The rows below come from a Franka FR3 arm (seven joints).
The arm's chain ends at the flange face. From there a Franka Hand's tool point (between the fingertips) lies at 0.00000 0.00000 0.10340 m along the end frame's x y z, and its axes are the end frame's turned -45 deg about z.
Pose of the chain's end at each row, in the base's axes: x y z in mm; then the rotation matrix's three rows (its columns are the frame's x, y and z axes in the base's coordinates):
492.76, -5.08, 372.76; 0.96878, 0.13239, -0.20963; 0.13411, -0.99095, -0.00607; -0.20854, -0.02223, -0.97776
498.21, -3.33, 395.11; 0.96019, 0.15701, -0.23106; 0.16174, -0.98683, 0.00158; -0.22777, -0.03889, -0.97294
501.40, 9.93, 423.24; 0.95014, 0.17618, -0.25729; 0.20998, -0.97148, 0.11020; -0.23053, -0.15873, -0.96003
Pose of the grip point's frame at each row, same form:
471.08, -5.71, 271.66; 0.59142, 0.77864, -0.20963; 0.79554, -0.60588, -0.00607; -0.13174, -0.16318, -0.97776
474.32, -3.17, 294.51; 0.56793, 0.78998, -0.23106; 0.81216, -0.58343, 0.00158; -0.13356, -0.18856, -0.97294
474.80, 21.32, 323.97; 0.54727, 0.79643, -0.25729; 0.83542, -0.53846, 0.11020; -0.05077, -0.27525, -0.96003

